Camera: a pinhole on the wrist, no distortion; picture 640 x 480 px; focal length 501.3 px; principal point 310.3 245.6 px. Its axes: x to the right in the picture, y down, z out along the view. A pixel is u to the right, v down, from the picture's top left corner.
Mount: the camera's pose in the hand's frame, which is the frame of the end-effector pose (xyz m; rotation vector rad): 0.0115 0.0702 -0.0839 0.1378 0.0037 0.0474
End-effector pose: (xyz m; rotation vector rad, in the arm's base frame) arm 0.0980 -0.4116 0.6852 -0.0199 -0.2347 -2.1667
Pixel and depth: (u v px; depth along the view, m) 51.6 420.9 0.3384
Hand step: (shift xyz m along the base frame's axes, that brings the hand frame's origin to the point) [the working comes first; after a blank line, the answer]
In the camera's frame: -0.1746 0.1183 0.3384

0.1835 0.1089 0.2670
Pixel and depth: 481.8 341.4 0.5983
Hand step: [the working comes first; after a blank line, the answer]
In the camera's frame: 0.2047 0.1143 0.5983

-0.0709 -0.1441 0.5546
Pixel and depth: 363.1 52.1 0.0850
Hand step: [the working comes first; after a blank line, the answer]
In the camera's frame: 0.0090 -0.0328 0.0850

0.0091 -0.0338 0.0024
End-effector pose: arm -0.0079 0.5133 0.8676 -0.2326 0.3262 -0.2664
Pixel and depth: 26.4 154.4 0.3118
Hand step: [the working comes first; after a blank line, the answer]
In the camera's frame: -0.1766 -0.0567 0.3118

-0.0795 0.0515 0.2554
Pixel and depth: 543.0 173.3 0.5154
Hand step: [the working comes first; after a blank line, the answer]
In the camera's frame: 0.2392 -0.0743 0.5154

0.3647 -0.0590 0.3272
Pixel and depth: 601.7 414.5 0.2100
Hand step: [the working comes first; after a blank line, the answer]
In the camera's frame: 0.1221 0.0708 0.2100

0.1918 0.0956 0.0548
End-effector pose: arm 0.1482 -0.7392 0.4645 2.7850 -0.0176 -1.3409
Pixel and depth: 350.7 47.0 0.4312
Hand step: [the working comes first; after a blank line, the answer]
In the camera's frame: 0.0348 -0.1708 0.4312

-0.2160 0.1413 -0.2516
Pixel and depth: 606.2 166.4 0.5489
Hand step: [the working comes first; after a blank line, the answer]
In the camera's frame: 0.3240 -0.0867 0.5489

-0.1368 0.0462 -0.5504
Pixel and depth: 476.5 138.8 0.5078
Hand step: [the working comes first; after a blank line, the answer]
In the camera's frame: 0.1684 -0.1082 0.5078

-0.1995 0.0759 -0.4036
